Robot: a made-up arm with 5 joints.
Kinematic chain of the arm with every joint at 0, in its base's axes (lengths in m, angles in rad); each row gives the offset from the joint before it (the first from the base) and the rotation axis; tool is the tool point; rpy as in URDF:
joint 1: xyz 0.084 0 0.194 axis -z
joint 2: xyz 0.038 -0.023 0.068 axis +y
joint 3: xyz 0.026 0 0.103 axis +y
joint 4: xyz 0.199 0 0.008 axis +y
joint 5: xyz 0.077 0.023 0 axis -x
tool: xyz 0 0 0 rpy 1.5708 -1.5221 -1.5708
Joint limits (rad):
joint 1: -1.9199..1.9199
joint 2: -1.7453..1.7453
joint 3: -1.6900..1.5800
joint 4: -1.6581..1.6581
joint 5: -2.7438..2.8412
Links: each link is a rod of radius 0.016 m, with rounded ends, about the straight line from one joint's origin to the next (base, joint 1, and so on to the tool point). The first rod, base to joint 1, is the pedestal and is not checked.
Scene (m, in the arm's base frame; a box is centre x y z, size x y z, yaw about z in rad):
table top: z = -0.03
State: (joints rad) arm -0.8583 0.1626 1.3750 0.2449 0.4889
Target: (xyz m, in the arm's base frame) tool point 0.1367 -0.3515 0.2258
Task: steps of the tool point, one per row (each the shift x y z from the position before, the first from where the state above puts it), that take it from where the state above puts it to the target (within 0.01 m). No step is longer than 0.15 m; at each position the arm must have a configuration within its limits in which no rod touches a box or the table.
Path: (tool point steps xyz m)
1: 0.0501 0.0060 0.0004
2: 0.0542 -0.0194 0.0058
3: 0.0468 -0.0456 0.0112
4: 0.0284 -0.0675 0.0162
5: 0.0013 -0.0810 0.0209
6: -0.0305 -0.0827 0.0252
7: -0.0617 -0.0719 0.0288
8: -0.0874 -0.0490 0.0318

